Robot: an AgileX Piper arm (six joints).
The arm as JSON. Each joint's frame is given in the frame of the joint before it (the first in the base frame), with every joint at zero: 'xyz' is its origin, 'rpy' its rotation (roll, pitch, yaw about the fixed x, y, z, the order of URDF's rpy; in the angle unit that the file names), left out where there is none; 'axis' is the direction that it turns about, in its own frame. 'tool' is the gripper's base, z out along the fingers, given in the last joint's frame.
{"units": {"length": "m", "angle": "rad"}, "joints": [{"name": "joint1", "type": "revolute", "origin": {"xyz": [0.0, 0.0, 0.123]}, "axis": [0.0, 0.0, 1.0]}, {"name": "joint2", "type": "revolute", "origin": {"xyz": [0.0, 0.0, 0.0], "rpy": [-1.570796, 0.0, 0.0]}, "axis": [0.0, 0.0, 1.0]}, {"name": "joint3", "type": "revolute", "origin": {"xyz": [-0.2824, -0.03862, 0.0]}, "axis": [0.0, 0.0, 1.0]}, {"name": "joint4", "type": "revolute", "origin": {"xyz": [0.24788, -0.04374, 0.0], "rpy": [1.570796, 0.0, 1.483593]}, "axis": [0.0, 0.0, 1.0]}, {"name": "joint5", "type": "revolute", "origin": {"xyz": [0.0, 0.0, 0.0], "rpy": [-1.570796, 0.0, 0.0]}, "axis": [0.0, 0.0, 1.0]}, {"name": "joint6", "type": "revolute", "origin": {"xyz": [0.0, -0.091, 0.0], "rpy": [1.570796, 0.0, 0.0]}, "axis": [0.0, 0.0, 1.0]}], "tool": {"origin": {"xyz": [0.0, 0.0, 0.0]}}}
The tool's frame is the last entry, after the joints.
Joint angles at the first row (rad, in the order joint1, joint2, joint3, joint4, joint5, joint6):
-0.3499 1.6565 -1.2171 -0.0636 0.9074 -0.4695
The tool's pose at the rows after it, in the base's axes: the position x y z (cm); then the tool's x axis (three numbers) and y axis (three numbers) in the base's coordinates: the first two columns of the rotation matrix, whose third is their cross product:
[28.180 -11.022 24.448 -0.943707 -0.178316 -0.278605 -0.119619 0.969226 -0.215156]
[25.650 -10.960 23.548 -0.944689 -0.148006 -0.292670 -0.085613 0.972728 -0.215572]
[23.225 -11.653 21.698 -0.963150 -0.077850 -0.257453 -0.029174 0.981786 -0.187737]
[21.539 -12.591 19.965 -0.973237 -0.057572 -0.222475 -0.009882 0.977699 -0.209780]
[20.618 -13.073 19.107 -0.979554 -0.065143 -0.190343 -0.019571 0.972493 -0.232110]
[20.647 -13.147 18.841 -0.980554 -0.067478 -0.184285 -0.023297 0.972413 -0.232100]
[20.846 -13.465 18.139 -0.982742 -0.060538 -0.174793 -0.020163 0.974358 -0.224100]
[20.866 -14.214 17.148 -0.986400 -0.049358 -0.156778 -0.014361 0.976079 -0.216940]
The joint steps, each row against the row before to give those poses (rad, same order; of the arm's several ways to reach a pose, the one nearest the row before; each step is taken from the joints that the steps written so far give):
-0.0076 -0.1123 0.1570 -0.0064 -0.0886 -0.0038
-0.0316 -0.0739 0.1198 0.0044 -0.0592 0.0021
-0.0622 -0.0278 0.1018 0.0067 -0.0267 0.0023
-0.0537 -0.0009 0.0763 -0.0461 -0.0556 0.0012
-0.0260 0.0021 0.0365 -0.0458 -0.0230 -0.0001
-0.0012 0.0092 0.0026 -0.0048 -0.0066 0.0001
-0.0078 0.0302 0.0000 0.0000 -0.0176 0.0000
-0.0251 0.0418 0.0000 -0.0049 -0.0234 -0.0094

